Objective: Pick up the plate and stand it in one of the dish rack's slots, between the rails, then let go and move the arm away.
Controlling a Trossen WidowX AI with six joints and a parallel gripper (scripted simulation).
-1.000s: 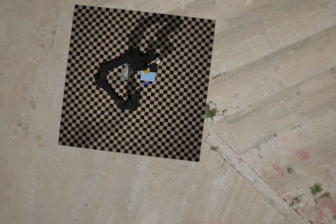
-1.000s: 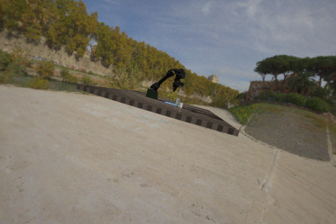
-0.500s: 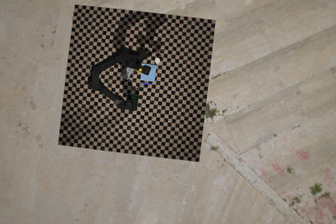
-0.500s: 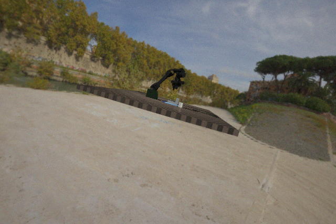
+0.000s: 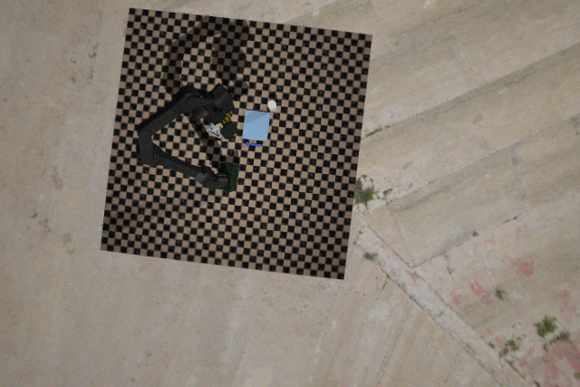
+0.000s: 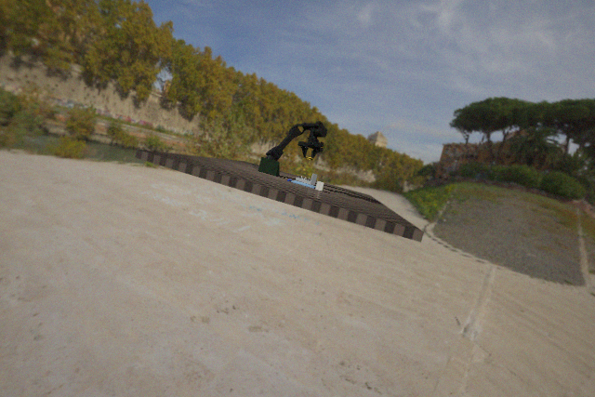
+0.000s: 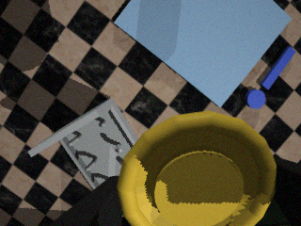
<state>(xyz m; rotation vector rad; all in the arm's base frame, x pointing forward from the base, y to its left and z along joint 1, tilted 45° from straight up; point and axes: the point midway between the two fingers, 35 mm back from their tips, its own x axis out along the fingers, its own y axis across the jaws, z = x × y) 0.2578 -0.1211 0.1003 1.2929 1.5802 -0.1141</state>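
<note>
The grey dish rack lies 15 cm below my gripper tip, 8 cm to the left of it and 2 cm ahead of it. Round my gripper tip: yellow plate 1 cm above; light blue mat 17 cm below, 11 cm to the right, 2 cm ahead; blue spoon 17 cm below, 9 cm to the right, 8 cm behind.
</note>
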